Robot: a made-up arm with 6 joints.
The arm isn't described. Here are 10 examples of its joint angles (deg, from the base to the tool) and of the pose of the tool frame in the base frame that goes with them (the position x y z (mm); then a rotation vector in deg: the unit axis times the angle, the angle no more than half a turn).
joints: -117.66 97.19 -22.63 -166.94 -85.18 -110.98
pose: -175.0 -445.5 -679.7 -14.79 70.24 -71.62
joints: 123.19 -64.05 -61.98 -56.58 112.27 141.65
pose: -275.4 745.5 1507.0 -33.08 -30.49 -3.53
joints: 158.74 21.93 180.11 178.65 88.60 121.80
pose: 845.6 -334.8 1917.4 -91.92 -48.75 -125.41
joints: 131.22 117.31 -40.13 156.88 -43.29 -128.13
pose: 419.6 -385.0 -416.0 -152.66 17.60 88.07
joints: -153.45 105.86 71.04 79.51 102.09 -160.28
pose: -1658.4 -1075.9 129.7 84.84 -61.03 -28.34
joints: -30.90 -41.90 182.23 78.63 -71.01 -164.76
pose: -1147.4 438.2 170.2 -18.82 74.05 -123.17
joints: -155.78 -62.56 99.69 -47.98 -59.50 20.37
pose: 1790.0 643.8 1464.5 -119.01 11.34 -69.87
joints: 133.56 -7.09 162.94 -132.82 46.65 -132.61
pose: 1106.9 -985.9 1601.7 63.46 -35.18 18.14
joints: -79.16 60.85 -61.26 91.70 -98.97 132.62
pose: -187.7 -227.5 -107.7 -6.21 -22.62 -160.53
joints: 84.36 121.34 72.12 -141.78 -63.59 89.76
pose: 61.7 1921.3 -355.3 46.93 64.01 106.54
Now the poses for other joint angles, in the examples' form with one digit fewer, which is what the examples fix.
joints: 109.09 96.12 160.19 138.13 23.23 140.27
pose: -477 1194 2230 81.6 51.3 131.5
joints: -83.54 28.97 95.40 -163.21 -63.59 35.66
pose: 127 -594 2895 9.7 -55.1 57.0
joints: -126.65 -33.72 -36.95 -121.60 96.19 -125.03
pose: -800 -749 1406 69.6 137.9 -51.4
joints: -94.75 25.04 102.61 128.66 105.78 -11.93
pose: 126 -575 2688 -139.0 57.0 18.9
